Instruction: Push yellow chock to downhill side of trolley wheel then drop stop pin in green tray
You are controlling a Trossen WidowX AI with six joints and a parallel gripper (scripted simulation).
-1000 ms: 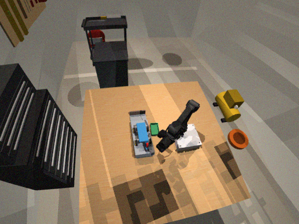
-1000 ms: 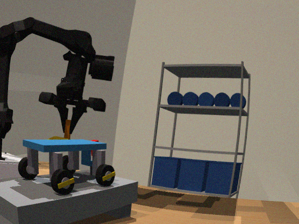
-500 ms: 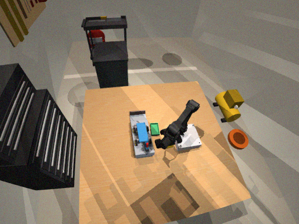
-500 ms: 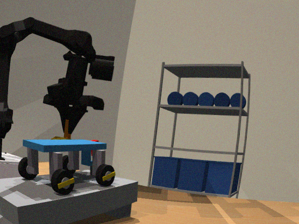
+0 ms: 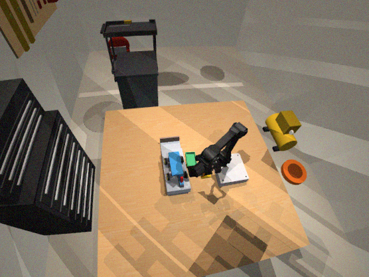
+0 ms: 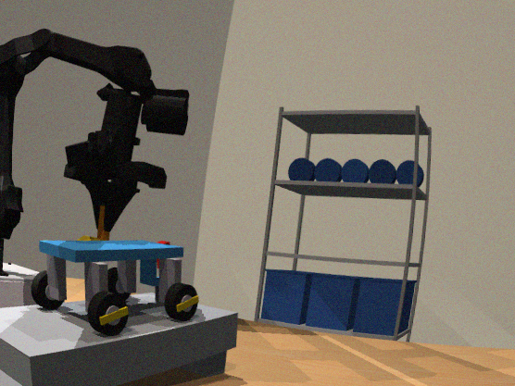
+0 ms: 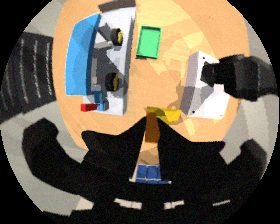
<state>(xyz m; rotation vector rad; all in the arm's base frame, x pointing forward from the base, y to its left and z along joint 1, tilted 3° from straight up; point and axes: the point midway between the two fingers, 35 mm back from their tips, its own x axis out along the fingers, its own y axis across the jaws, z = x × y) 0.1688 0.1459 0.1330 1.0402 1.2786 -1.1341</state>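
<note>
My gripper tip is now 120 mm short of the red-headed stop pin, 40 mm above it and 30 mm to the right of it. Also, from my gripper tip: grey ramp 160 mm ahead, 120 mm below, 90 mm to the right; then blue-topped trolley 160 mm ahead, 80 mm to the right, 60 mm below; then yellow chock 20 mm behind, 10 mm below.
</note>
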